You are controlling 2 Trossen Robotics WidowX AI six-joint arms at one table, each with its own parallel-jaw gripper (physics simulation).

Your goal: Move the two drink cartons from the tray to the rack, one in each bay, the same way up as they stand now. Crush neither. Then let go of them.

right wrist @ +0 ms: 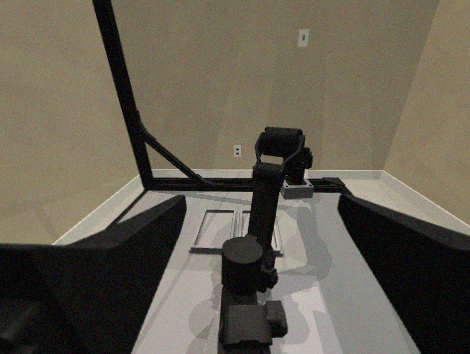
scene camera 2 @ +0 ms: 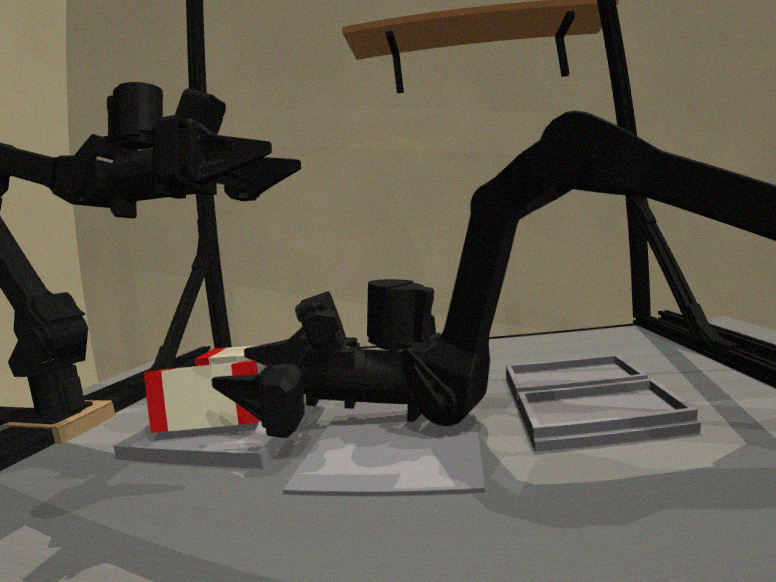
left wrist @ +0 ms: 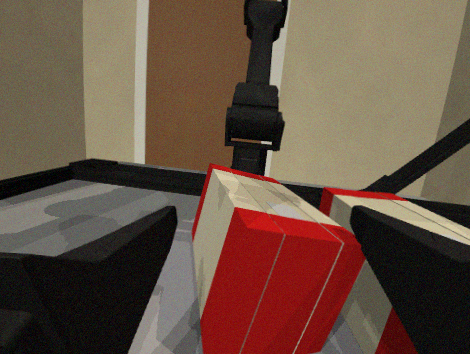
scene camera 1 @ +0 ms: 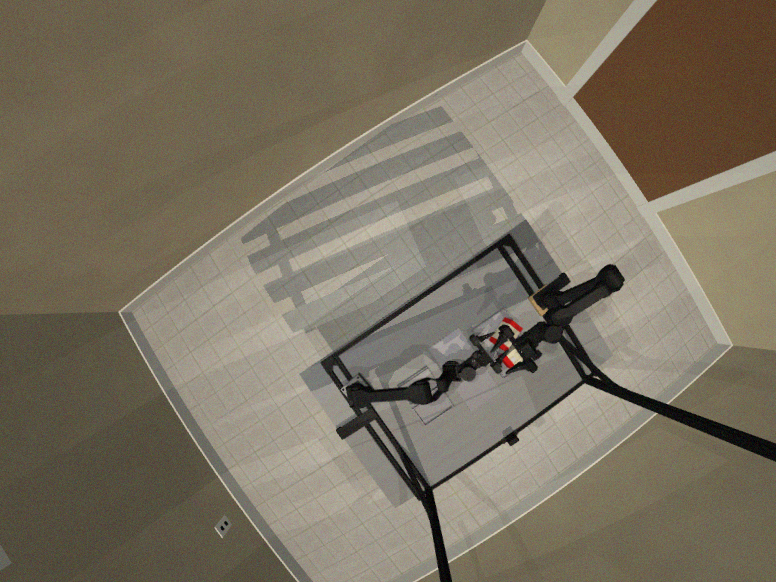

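Note:
Two cream drink cartons with red ends lie long side down, side by side on the grey tray. The nearer carton is left of the farther carton in the left wrist view. My left gripper is open and low at the tray. In the left wrist view its fingers stand either side of the nearer carton's outline; its right finger partly covers the farther carton. My right gripper is open, high above the tray. The two-bay rack holds no carton.
A thin grey panel lies between tray and rack in scene camera 2. My left forearm arches above the table towards the rack's side. Black frame posts stand behind. A wooden shelf is on the wall.

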